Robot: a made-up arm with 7 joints.
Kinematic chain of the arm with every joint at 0, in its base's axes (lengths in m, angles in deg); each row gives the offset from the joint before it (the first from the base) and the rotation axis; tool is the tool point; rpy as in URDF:
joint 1: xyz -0.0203 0 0.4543 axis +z
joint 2: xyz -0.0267 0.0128 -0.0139 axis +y
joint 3: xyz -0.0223 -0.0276 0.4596 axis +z
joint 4: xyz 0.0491 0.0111 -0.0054 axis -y
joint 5: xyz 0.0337 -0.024 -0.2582 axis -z
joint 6: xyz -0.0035 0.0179 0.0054 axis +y
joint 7: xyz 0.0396 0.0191 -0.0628 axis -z
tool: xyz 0.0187 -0.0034 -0.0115 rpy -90 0 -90
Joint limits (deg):
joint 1: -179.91..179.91
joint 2: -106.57..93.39
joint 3: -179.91..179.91
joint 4: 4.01..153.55
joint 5: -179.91..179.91
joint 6: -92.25..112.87
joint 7: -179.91..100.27
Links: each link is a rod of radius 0.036 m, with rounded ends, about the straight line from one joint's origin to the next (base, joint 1, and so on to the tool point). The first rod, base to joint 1, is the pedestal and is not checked.
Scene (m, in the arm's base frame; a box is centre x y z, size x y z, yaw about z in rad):
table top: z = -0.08
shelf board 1: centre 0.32 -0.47 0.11 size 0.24 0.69 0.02 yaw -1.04
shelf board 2: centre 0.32 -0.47 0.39 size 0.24 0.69 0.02 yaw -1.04
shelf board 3: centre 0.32 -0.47 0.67 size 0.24 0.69 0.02 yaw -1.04
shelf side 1: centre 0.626 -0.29 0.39 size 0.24 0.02 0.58 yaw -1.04
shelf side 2: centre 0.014 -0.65 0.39 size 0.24 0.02 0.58 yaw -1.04
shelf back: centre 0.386 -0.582 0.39 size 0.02 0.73 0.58 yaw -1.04
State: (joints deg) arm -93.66 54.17 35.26 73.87 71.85 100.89 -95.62
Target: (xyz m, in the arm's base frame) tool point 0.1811 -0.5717 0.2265
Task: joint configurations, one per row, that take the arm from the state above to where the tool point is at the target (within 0.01 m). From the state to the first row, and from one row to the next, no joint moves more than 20 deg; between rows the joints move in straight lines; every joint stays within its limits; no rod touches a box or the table.
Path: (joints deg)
1: -99.53 48.61 33.30 54.49 64.55 102.15 -95.68
2: -105.41 43.05 31.34 35.11 57.24 103.41 -95.74
3: -86.41 24.35 12.47 34.99 61.93 97.74 -94.67
4: -67.41 5.64 -6.40 34.87 66.63 92.07 -93.60
5: -48.41 -13.06 -25.27 34.75 71.32 86.40 -92.53
6: -29.41 -31.76 -44.14 34.64 76.01 80.73 -91.46
7: -10.41 -50.46 -63.02 34.52 80.70 75.06 -90.39
8: 8.60 -69.17 -81.89 34.40 85.39 69.39 -89.31
9: 27.60 -87.87 -100.76 34.28 90.09 63.72 -88.24
10: 46.60 -106.57 -119.63 34.16 94.78 58.05 -87.17
11: 53.79 -106.57 -114.16 48.42 95.34 59.39 -87.38
12: 60.99 -106.57 -108.69 62.68 95.90 60.74 -87.59
13: 68.19 -106.57 -103.22 76.94 96.46 62.08 -87.79

